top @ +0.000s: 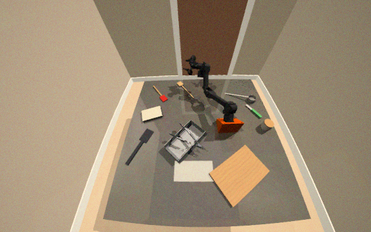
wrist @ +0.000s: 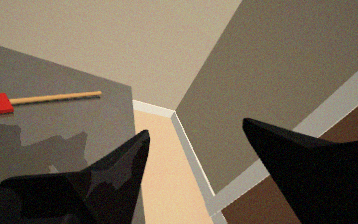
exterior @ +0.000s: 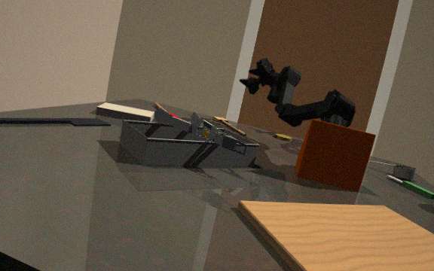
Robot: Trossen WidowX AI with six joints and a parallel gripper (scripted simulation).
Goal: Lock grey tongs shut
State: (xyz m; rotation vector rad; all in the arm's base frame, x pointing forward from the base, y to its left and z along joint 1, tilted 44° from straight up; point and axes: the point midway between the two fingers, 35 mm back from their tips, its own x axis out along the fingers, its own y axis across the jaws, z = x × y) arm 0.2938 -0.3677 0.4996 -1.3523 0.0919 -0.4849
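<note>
My gripper tip is now 770 mm to the right of the yellow mark, 150 mm above it and 20 mm past it. Round my gripper tip: pale block 450 mm to the left, 320 mm ahead, 210 mm below; red tool 270 mm ahead, 210 mm below, 200 mm to the left; grey roasting tin 730 mm to the left, 190 mm below, 20 mm ahead.
</note>
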